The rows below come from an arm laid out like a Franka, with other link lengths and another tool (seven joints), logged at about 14 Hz.
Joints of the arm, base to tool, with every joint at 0 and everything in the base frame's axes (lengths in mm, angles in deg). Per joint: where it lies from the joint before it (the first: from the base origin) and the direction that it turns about. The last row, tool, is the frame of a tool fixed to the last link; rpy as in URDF.
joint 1: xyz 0.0 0.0 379.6 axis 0 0 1
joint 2: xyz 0.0 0.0 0.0 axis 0 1 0
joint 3: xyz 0.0 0.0 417.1 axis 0 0 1
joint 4: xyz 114.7 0.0 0.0 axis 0 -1 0
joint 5: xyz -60.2 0.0 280.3 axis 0 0 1
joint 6: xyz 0.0 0.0 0.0 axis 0 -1 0
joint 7: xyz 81.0 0.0 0.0 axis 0 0 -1
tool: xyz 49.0 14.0 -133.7 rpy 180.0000 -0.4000 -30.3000
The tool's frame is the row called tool.
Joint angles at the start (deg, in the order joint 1, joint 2, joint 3, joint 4, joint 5, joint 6, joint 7): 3.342 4.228 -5.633 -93.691 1.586 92.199 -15.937
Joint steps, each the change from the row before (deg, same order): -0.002 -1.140 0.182 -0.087 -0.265 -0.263 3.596; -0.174 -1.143 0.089 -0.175 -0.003 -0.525 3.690; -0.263 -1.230 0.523 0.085 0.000 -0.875 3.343; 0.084 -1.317 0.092 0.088 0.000 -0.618 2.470; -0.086 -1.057 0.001 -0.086 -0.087 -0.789 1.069; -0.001 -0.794 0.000 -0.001 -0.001 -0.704 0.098; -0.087 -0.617 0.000 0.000 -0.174 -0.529 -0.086
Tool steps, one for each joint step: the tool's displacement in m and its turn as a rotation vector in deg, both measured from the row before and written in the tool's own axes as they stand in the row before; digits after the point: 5 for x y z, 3 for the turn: -0.00520 0.00353 -0.00881 0.041 0.793 3.377; -0.00509 0.00604 -0.00775 0.232 0.373 3.750; -0.00733 0.00379 -0.00941 0.242 0.353 3.049; -0.00747 0.00443 -0.01064 0.417 0.654 2.258; -0.00618 0.00567 -0.00672 0.081 0.157 1.127; -0.00559 0.00341 -0.00517 0.097 0.045 0.077; -0.00386 0.00357 -0.00398 -0.062 0.134 -0.011
